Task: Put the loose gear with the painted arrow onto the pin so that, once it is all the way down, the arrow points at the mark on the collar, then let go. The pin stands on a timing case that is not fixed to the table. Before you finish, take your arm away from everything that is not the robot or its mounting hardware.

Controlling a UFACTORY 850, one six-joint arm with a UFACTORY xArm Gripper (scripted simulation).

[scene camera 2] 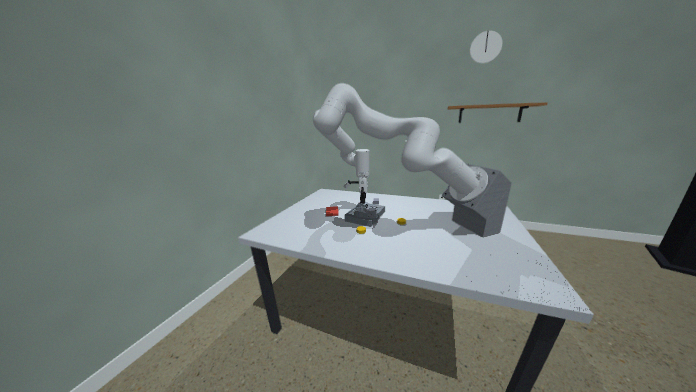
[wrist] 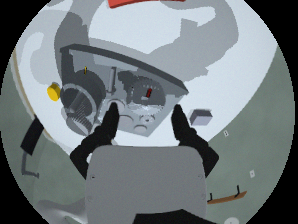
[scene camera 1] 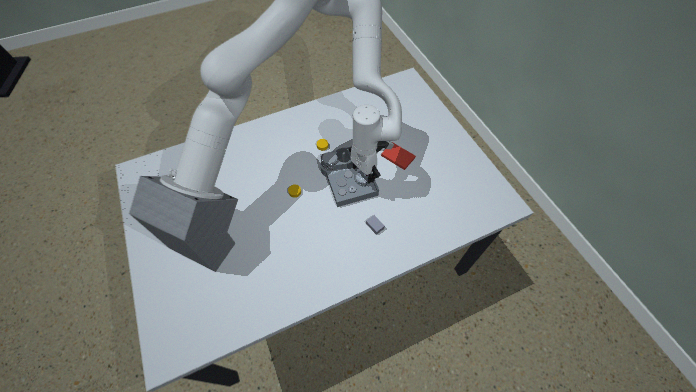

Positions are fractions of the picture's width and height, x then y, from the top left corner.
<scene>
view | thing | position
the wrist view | my gripper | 0.49, 0.49
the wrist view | timing case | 0.29, 0.31
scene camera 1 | my gripper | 0.52, 0.45
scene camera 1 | timing case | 0.48, 0.42
</scene>
